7 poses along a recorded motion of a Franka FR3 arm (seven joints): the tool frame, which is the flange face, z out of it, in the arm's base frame.
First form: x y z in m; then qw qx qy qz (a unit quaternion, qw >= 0).
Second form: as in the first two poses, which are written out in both.
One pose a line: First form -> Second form
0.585, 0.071, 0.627, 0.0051, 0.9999, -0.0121, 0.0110 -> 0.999, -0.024, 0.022, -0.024, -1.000, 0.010, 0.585, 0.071, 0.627
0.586, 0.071, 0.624, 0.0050, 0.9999, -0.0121, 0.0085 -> 1.000, -0.024, 0.017, -0.024, -1.000, 0.010, 0.586, 0.071, 0.624
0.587, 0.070, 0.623, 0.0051, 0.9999, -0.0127, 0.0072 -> 1.000, -0.025, 0.015, -0.025, -1.000, 0.010, 0.587, 0.070, 0.623
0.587, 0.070, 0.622, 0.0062, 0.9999, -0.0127, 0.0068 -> 1.000, -0.025, 0.014, -0.025, -1.000, 0.012, 0.587, 0.070, 0.622
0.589, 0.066, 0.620, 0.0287, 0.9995, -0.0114, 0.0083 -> 1.000, -0.022, 0.017, -0.023, -0.998, 0.057, 0.589, 0.066, 0.620
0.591, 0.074, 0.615, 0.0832, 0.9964, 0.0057, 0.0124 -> 1.000, 0.013, 0.024, 0.009, -0.986, 0.166, 0.591, 0.074, 0.615
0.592, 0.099, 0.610, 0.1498, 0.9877, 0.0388, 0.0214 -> 0.996, 0.083, 0.031, 0.070, -0.952, 0.298, 0.592, 0.099, 0.610
